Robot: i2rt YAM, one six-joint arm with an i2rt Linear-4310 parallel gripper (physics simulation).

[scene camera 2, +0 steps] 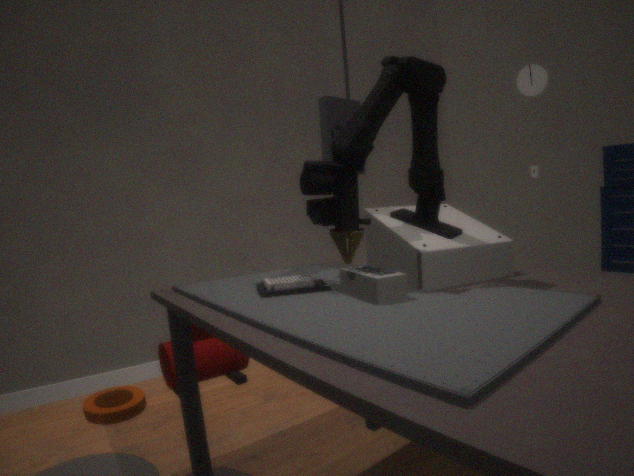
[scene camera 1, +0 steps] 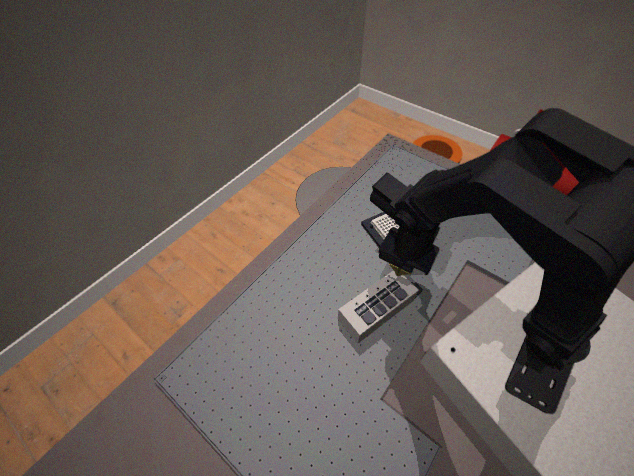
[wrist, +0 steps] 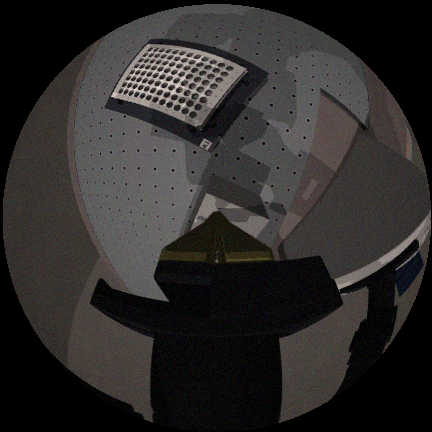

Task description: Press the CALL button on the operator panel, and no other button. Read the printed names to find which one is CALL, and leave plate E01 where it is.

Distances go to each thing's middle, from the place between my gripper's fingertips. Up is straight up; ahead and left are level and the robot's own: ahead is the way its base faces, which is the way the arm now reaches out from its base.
Labels:
Right now my hand is 70 mm to the right of the operator panel (scene camera 1: 350, 315), 40 mm above it and 10 mm short of it. From my hand the other things lie so: holder (wrist: 236, 96) (140 mm to the right, 60 mm below, 60 mm ahead); then white plate (wrist: 189, 84) (140 mm to the right, 60 mm ahead, 40 mm below).

